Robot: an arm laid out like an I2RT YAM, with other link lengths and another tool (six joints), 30 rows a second.
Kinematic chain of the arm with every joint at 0, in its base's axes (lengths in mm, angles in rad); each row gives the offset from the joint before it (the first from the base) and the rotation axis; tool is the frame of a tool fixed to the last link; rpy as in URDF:
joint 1: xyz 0 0 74.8 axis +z
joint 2: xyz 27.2 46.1 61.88 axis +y
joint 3: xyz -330 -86 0 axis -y
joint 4: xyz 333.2 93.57 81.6 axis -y
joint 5: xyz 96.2 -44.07 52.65 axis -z
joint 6: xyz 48.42 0 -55.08 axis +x
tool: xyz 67 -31 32 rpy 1.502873 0.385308 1.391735
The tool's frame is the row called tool.
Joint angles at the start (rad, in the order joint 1, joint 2, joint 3, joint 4, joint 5, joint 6):
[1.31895 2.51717 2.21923 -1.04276 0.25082 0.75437]
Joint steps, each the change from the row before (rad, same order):
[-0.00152 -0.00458 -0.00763 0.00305 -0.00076 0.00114]
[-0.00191 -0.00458 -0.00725 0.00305 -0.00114 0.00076]
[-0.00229 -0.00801 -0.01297 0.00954 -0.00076 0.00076]
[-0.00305 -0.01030 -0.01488 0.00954 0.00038 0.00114]
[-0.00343 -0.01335 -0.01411 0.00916 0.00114 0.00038]
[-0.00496 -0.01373 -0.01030 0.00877 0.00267 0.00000]
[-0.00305 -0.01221 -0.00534 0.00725 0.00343 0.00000]
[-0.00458 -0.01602 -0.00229 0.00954 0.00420 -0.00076]
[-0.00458 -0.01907 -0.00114 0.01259 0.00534 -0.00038]
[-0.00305 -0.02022 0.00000 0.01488 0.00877 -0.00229]
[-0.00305 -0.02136 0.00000 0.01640 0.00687 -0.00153]
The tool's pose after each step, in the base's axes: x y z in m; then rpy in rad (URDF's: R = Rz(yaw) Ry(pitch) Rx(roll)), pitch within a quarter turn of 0, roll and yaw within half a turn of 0. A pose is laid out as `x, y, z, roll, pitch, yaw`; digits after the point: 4 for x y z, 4 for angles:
0.2308, 0.6437, 0.1181, 2.8231, 0.3021, 2.4200
0.2317, 0.6424, 0.1183, 2.8231, 0.3007, 2.4177
0.2329, 0.6411, 0.1189, 2.8191, 0.2977, 2.4137
0.2346, 0.6392, 0.1203, 2.8142, 0.2954, 2.4080
0.2366, 0.6372, 0.1240, 2.8058, 0.2925, 2.4015
0.2399, 0.6355, 0.1295, 2.7933, 0.2891, 2.3923
0.2422, 0.6349, 0.1359, 2.7786, 0.2855, 2.3842
0.2458, 0.6348, 0.1462, 2.7553, 0.2784, 2.3726
0.2497, 0.6352, 0.1593, 2.7250, 0.2685, 2.3586
0.2530, 0.6361, 0.1742, 2.6892, 0.2596, 2.3453
0.2562, 0.6370, 0.1898, 2.6522, 0.2472, 2.3317

